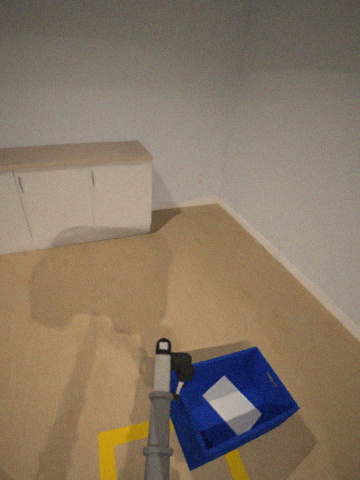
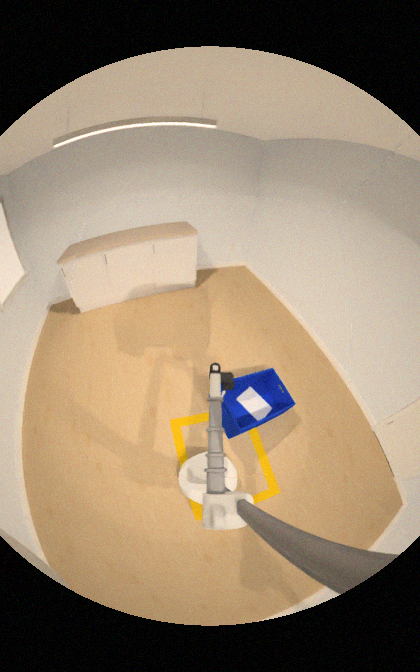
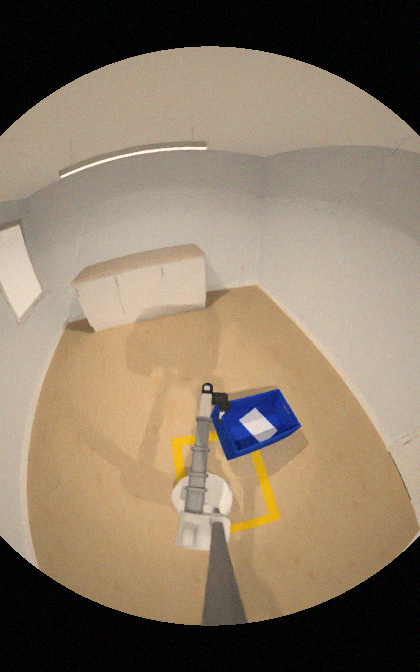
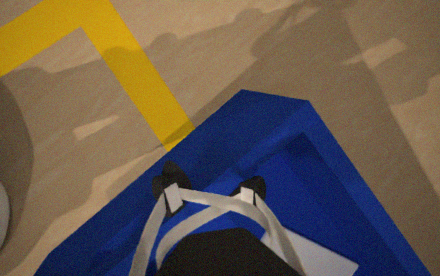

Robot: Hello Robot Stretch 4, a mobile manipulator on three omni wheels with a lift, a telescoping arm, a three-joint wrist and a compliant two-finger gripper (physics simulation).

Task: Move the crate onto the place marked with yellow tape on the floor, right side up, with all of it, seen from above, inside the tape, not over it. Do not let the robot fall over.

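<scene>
The blue crate [image 1: 187,440] [image 2: 233,425] [image 3: 227,444] [image 4: 215,137] is open side up, right of the arm's end. It covers the far right corner of the yellow tape outline [image 1: 106,452] [image 2: 265,462] [image 3: 266,487] [image 4: 132,75], and much of it lies outside the tape. A white block [image 1: 232,405] [image 2: 254,402] [image 3: 258,424] [image 4: 315,255] is in it. My gripper [image 1: 179,390] [image 2: 222,395] [image 3: 220,415] [image 4: 211,180] is shut on the crate's left wall, one finger outside and one inside. Whether the crate's bottom touches the floor is hard to tell.
My round white base [image 2: 192,470] [image 3: 220,495] stands over the near left part of the outline. A low white cabinet [image 1: 120,200] [image 2: 130,270] [image 3: 145,287] stands by the far wall. The right wall [image 1: 300,200] runs beyond the crate.
</scene>
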